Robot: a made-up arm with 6 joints.
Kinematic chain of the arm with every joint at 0, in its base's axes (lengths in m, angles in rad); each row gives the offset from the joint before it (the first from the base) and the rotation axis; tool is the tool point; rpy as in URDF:
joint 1: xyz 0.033 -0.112 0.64 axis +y
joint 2: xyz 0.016 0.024 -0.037 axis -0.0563 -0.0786 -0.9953
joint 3: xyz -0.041 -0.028 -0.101 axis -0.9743 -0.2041 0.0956
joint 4: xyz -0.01 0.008 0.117 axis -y
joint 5: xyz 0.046 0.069 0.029 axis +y
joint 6: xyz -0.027 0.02 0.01 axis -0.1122 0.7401 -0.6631
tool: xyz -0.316 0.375 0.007 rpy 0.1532 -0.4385 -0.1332
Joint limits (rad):
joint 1: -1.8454..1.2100
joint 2: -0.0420..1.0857
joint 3: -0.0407..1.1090
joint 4: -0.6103..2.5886
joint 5: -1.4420..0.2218
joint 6: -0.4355..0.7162
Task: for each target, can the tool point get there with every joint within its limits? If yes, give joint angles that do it. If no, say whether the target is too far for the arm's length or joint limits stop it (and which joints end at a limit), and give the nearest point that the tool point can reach.
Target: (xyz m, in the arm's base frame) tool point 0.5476 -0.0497 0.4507
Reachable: yes | joints -0.2373 0.9685 0.2570 1.7709 -0.6413 -0.1356
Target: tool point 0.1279 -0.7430 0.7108
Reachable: no: joint limits stop it (at a limit: joint 2, joint 3, joint 5, joint 6) | nearest point 0.4493 -0.3533 0.9506 | short by 0.559 m
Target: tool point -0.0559 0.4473 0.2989
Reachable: yes | joints 0.1911 0.4080 0.5383 0.0918 -0.4226 0.4116
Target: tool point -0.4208 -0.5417 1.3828
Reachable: no: too far | nearest point -0.1909 -0.2328 1.0657 | short by 0.499 m
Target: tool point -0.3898 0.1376 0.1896
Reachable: yes | joints 0.5228 0.0932 0.8722 1.1876 -0.0504 0.1723
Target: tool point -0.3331 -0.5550 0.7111
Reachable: no: joint limits stop it (at a limit: joint 1, joint 2, joint 3, joint 5, joint 6) | nearest point -0.4600 -0.3025 0.3918 | short by 0.426 m
